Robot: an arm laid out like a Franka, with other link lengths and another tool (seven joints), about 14 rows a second.
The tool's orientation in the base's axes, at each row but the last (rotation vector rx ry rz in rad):
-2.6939 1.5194 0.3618
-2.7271 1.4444 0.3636
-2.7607 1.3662 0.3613
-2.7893 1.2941 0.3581
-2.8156 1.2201 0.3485
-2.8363 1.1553 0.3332
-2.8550 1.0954 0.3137
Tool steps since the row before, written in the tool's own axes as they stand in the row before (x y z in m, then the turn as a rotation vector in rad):
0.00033 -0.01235 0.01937 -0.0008 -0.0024 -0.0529
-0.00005 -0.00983 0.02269 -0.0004 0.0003 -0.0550
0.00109 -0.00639 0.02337 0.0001 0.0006 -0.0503
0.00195 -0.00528 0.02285 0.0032 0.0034 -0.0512
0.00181 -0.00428 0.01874 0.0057 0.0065 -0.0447
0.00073 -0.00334 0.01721 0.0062 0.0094 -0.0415
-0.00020 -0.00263 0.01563 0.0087 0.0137 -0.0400
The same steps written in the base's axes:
0.00700 0.00885 -0.02002 0.0116 -0.0053 0.0514
0.00373 0.00877 -0.02282 0.0100 -0.0075 0.0536
0.00125 0.00629 -0.02339 0.0091 -0.0074 0.0489
0.00090 0.00513 -0.02295 0.0091 -0.0117 0.0492
0.00085 0.00423 -0.01882 0.0073 -0.0147 0.0425
-0.00020 0.00426 -0.01702 0.0051 -0.0167 0.0393
-0.00097 0.00420 -0.01525 0.0038 -0.0213 0.0374

